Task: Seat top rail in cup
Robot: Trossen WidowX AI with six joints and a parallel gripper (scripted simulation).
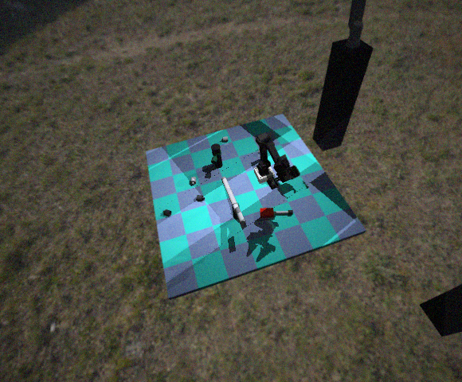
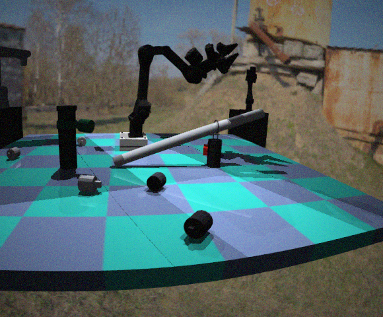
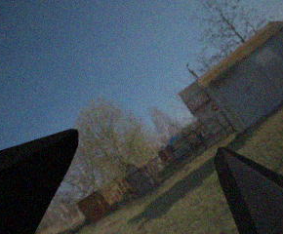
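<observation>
The green rail-end cup lies 220 mm ahead of my gripper tip, 600 mm to the right of it and 320 mm below it. The rest, counted from my gripper tip: red-headed tool: 70 mm behind, 80 mm to the right, 450 mm below; then short black post: 210 mm ahead, 160 mm to the right, 360 mm below.
</observation>
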